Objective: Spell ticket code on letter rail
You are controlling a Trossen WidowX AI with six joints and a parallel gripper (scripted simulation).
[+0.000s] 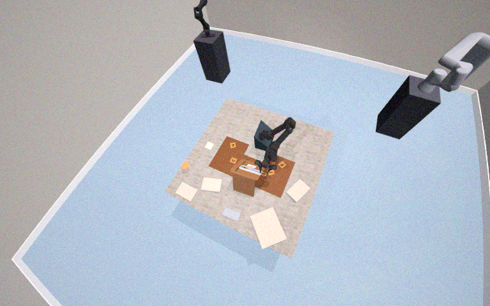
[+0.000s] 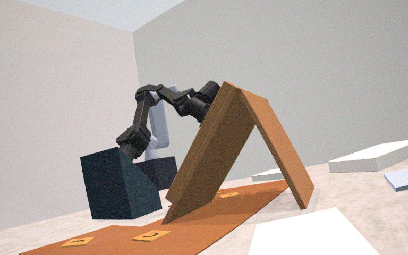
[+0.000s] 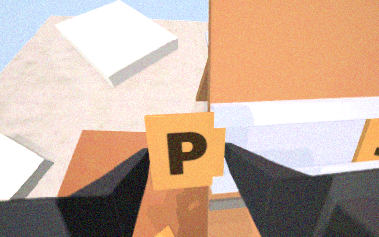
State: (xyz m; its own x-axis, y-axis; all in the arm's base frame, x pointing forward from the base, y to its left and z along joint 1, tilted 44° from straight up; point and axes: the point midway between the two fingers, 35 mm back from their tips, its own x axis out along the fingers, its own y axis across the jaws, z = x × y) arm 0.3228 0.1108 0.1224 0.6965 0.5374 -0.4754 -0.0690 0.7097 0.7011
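The orange tile marked 5 is 1 cm ahead of my gripper tip and 18 cm to the right of it. The rest, counted from my gripper tip: j tile (10 cm behind, 3 cm to the left, 17 cm below); then white ticket (5 cm behind, 14 cm to the right, 7 cm below); then orange tile marked p (right at my gripper tip).
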